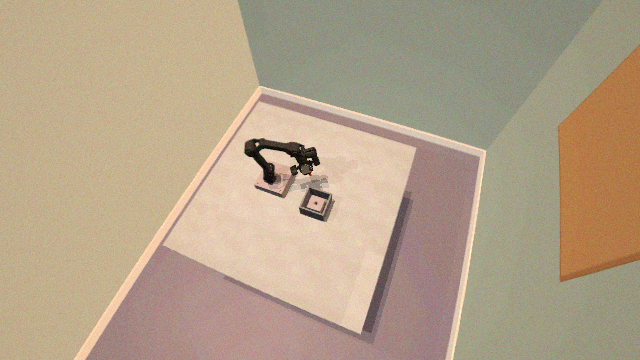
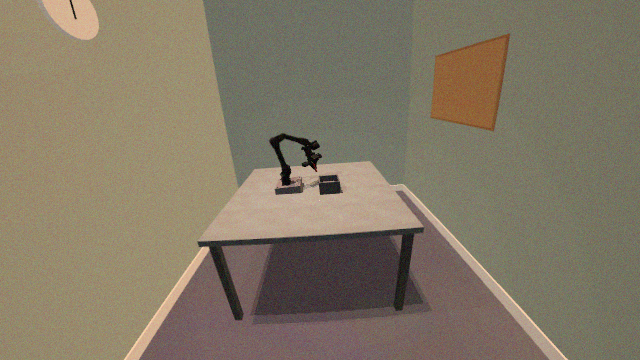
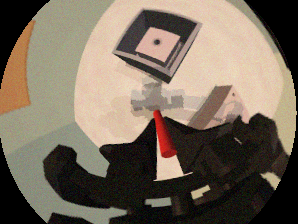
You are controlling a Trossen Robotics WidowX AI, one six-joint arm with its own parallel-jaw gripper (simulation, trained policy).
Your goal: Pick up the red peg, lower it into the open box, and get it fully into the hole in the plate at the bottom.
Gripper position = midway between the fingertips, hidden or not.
Note:
In view: my gripper [image 3: 159, 120], a dark box [image 3: 125, 48] and a pale plate [image 3: 158, 46].

